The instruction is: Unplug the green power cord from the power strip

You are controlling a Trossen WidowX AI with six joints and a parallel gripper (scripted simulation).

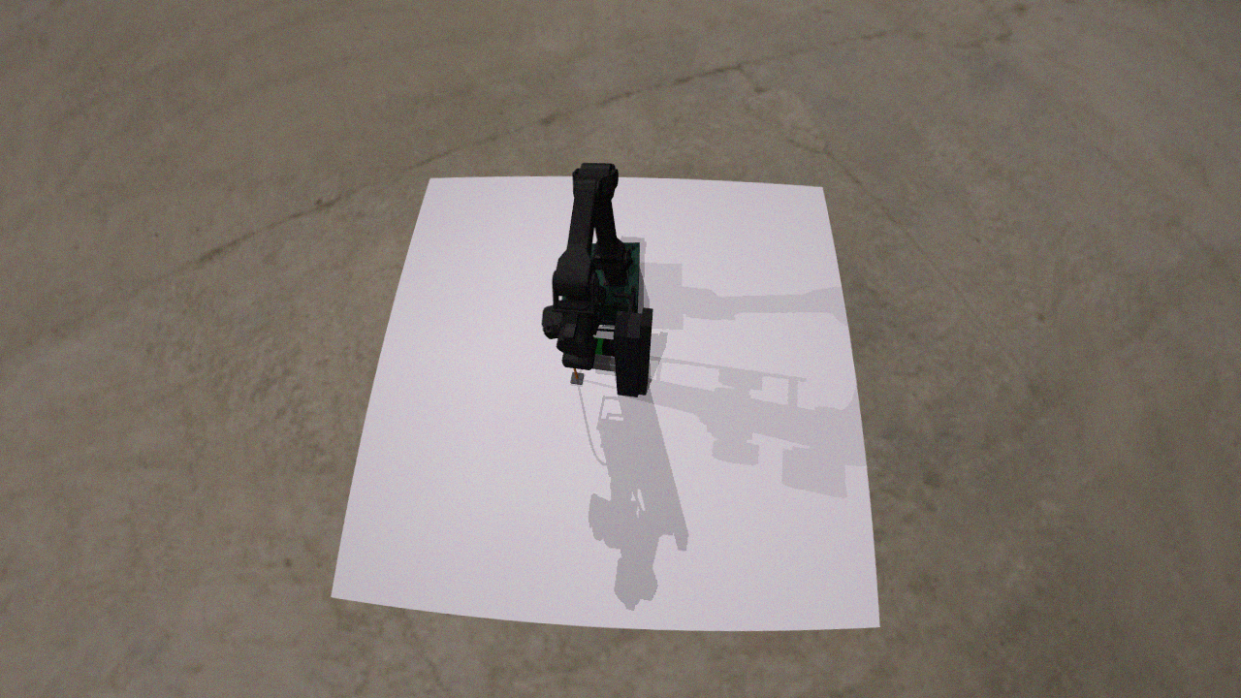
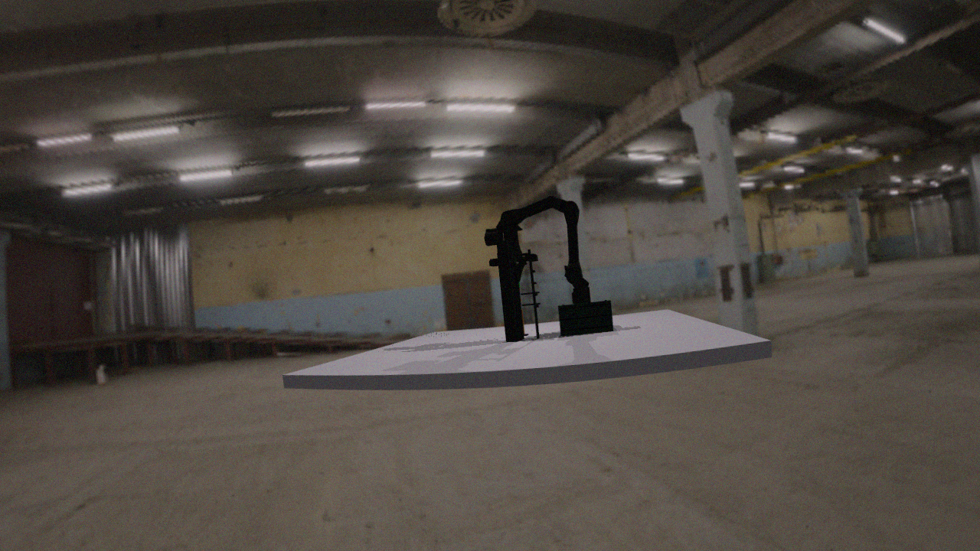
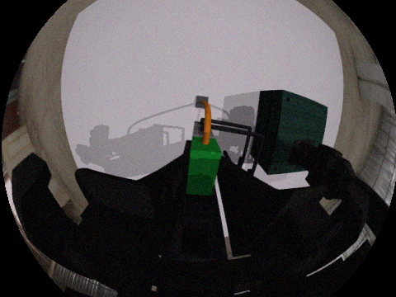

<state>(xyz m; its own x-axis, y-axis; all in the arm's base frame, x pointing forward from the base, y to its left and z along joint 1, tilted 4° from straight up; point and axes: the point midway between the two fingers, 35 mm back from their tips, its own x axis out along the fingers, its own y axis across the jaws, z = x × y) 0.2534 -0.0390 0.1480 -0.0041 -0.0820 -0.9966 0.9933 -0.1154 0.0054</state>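
Now: gripper tip 30 mm to the right of the green plug.
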